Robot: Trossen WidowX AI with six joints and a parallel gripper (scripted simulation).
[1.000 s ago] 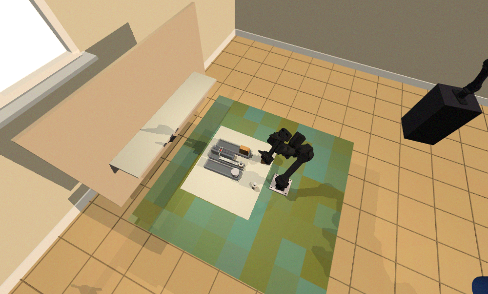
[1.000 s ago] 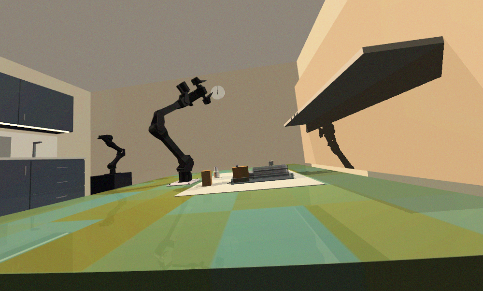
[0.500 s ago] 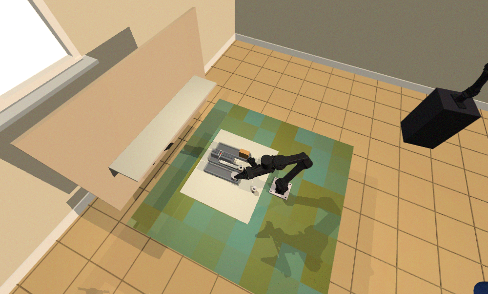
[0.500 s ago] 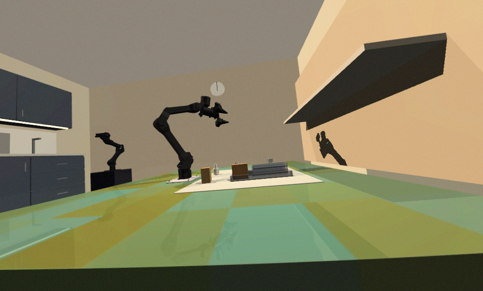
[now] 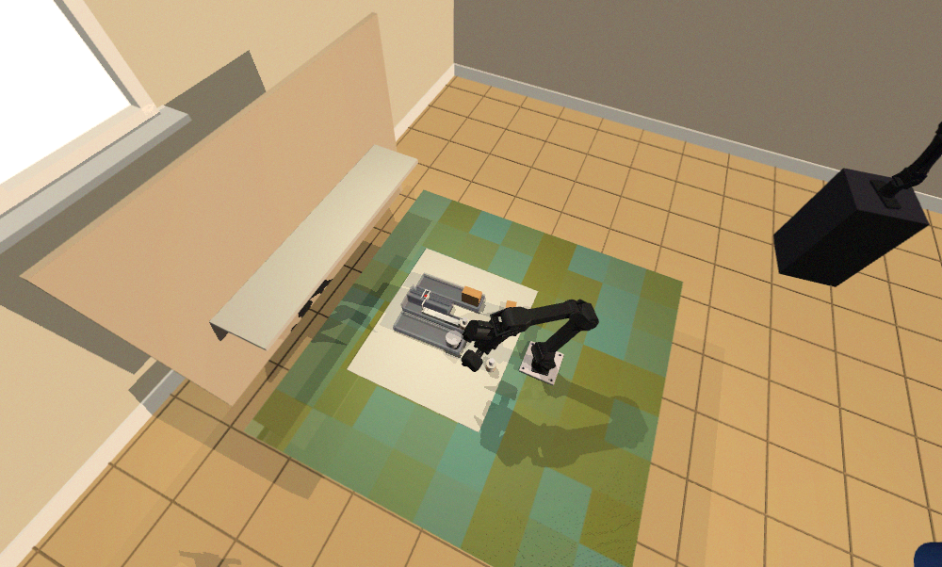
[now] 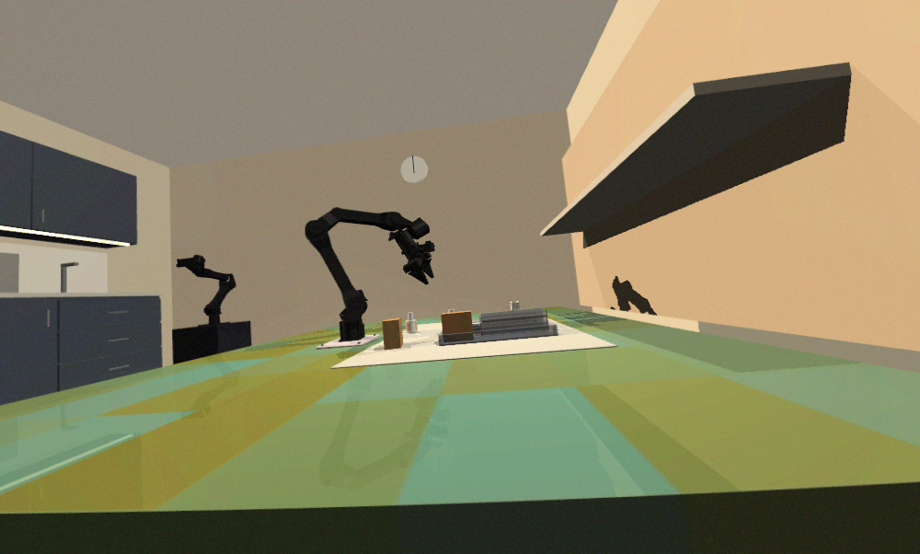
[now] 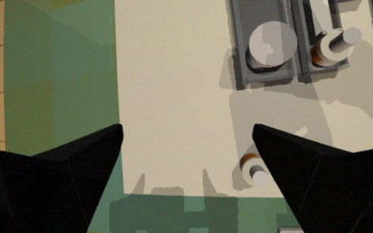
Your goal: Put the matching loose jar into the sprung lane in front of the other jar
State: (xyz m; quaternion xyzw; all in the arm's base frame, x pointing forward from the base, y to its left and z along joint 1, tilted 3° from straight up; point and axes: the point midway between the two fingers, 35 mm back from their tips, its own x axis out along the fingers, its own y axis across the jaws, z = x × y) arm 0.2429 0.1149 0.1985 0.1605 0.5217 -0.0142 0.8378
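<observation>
Right now the wide grey cylinder is 150 mm below my gripper tip, 110 mm to the right of it and 90 mm ahead of it. From my gripper tip the other things lie so: wall shelf: 580 mm ahead, 230 mm to the right, 190 mm above; then lane rack: 220 mm to the right, 210 mm ahead, 160 mm below; then brown box: 310 mm to the right, 140 mm below, 80 mm ahead.
</observation>
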